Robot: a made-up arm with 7 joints. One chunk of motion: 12 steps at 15 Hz.
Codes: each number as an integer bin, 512 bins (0 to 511) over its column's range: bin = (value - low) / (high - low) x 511, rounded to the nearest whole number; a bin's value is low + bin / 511 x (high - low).
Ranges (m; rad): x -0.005..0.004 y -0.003..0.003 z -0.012..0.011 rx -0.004..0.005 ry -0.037..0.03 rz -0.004..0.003
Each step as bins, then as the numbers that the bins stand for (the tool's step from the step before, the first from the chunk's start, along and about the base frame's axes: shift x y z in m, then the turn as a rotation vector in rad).
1 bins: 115 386 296 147 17 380
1 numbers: -0.00297 0.00153 0.00132 -0.00141 -0.03477 0.00121
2 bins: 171 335 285 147 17 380
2 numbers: -0.00199 0.00093 0.00083 -0.00141 -0.03477 0.00121
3 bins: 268 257 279 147 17 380
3 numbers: -0.00028 0.00002 0.00056 -0.00141 -0.03477 0.00121
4 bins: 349 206 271 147 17 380
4 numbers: 0.00115 -0.00058 0.00020 -0.00141 -0.03477 0.00121
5 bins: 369 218 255 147 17 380
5 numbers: 0.00150 -0.00044 -0.00052 -0.00141 -0.03477 0.00121
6 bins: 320 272 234 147 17 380
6 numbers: 0.00064 0.00019 -0.00147 -0.00141 -0.03477 0.00121
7 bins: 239 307 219 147 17 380
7 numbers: -0.00079 0.00060 -0.00214 -0.00141 -0.03477 0.00121
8 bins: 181 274 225 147 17 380
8 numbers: -0.00181 0.00022 -0.00187 -0.00141 -0.03477 0.00121
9 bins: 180 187 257 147 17 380
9 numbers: -0.00183 -0.00080 -0.00043 -0.00141 -0.03477 0.00121
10 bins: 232 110 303 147 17 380
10 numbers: -0.00091 -0.00171 0.00164 -0.00141 -0.03477 0.00121
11 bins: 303 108 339 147 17 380
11 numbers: 0.00034 -0.00173 0.00326 -0.00141 -0.03477 0.00121
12 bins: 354 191 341 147 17 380
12 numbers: 0.00123 -0.00076 0.00335 -0.00141 -0.03477 0.00121
